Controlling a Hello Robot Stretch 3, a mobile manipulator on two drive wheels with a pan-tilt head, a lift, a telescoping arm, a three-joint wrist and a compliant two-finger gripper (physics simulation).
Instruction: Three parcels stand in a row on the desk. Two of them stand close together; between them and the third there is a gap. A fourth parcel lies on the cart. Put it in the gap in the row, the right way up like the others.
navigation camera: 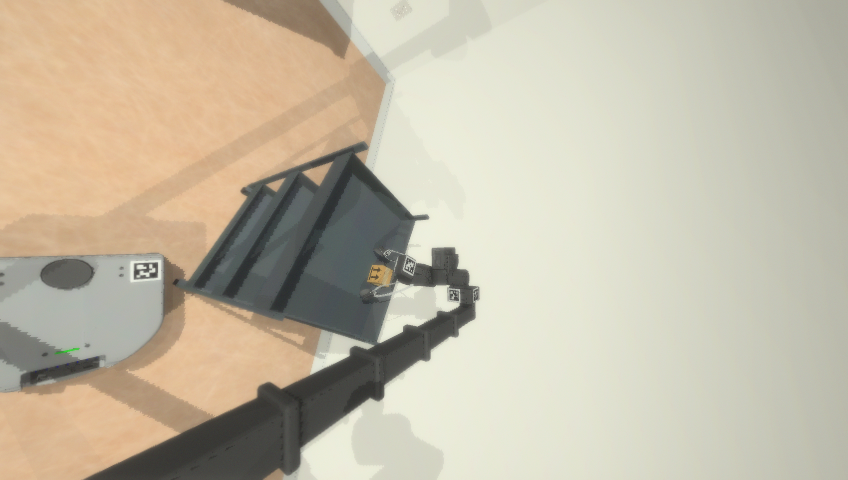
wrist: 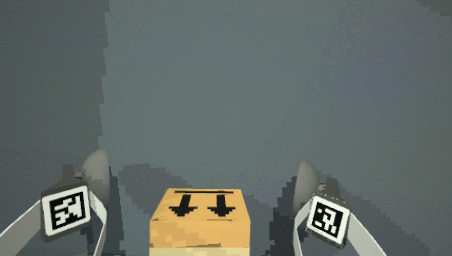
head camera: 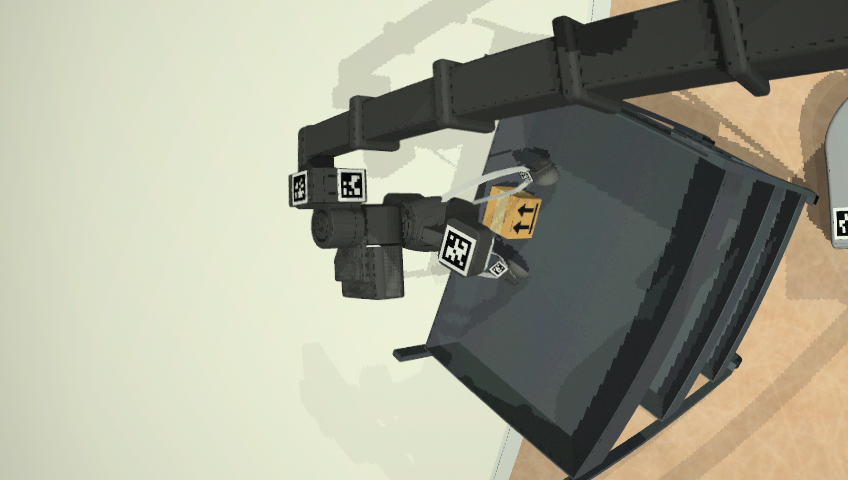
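Seen in the pictures: gripper, fingertip midpoint: (navigation camera: 368, 271) (wrist: 205, 174) (head camera: 540, 222); robot's base, origin of the base link: (navigation camera: 68, 272).
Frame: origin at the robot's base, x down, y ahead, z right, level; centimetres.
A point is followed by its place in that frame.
The parcel (head camera: 512, 214) @[x -71.3, y -3.3, z 54.7 cm] (navigation camera: 379, 275) @[x -70.9, y -3.2, z 54.4 cm] (wrist: 200, 220) @[x -71.2, y -2.8, z 54.6 cm] is a small orange-brown box with two black arrows on one face. A pale tape strip shows on the neighbouring face, and the arrows point towards that face. It is in the top tray of the dark cart (head camera: 595, 297) @[x -66.3, y 7.8, z 44.9 cm] (navigation camera: 333, 237) @[x -66.3, y 8.5, z 41.4 cm] (wrist: 225, 100) @[x -66.3, y 1.3, z 48.9 cm], near the edge by my wrist. My gripper (head camera: 531, 221) @[x -66.8, y -2.1, z 53.5 cm] (navigation camera: 375, 274) @[x -66.8, y -2.1, z 53.5 cm] (wrist: 205, 174) @[x -66.8, y -2.1, z 53.5 cm] is open around it. In the wrist view one finger stands on each side, with a space between finger and parcel. The desk and the three parcels in a row do not show.
My extended arm (head camera: 505, 89) @[x -102.0, y -9.5, z 27.7 cm] (navigation camera: 333, 401) @[x -102.2, y -10.0, z 15.8 cm] runs above one side of the cart. The cart's lower shelves and frame show on the side towards my grey base (head camera: 840, 178) @[x -16.0, y -8.8, z 14.0 cm] (navigation camera: 119, 315) @[x -16.0, y -12.2, z 8.2 cm]. A pale surface lies beyond the cart, and the tan floor (head camera: 773, 327) @[x 0.0, y 23.0, z 33.6 cm] (navigation camera: 148, 118) @[x -0.1, y 51.6, z 15.1 cm] surrounds its lower part.
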